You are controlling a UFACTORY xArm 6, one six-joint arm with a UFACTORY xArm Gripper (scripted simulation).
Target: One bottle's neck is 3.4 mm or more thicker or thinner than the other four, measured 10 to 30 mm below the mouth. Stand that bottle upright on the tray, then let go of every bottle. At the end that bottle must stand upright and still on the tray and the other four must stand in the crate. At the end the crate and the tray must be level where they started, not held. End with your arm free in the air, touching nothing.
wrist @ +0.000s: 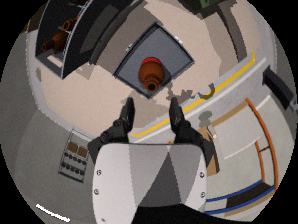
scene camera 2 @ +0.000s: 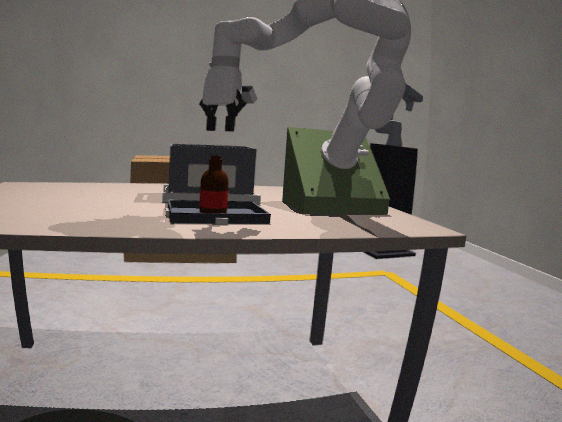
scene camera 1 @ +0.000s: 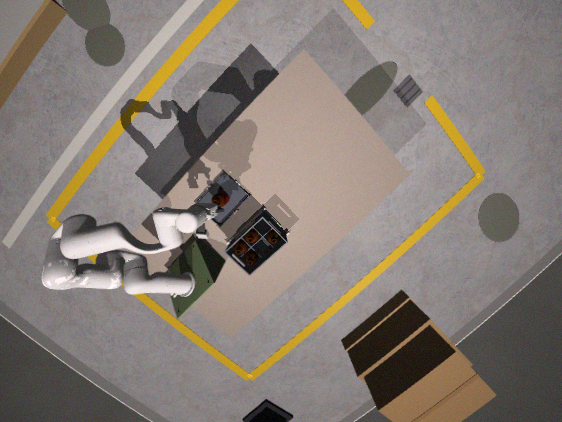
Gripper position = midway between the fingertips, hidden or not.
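My gripper (scene camera 2: 219, 131) is there, and I find it again at (wrist: 152, 104). I can see a flat dark tray (scene camera 2: 182, 211), (wrist: 158, 42), (scene camera 1: 237, 195), while a dark crate is at (scene camera 2: 188, 162) and also at (scene camera 1: 265, 249). There is a bottle (scene camera 2: 214, 182) as well.
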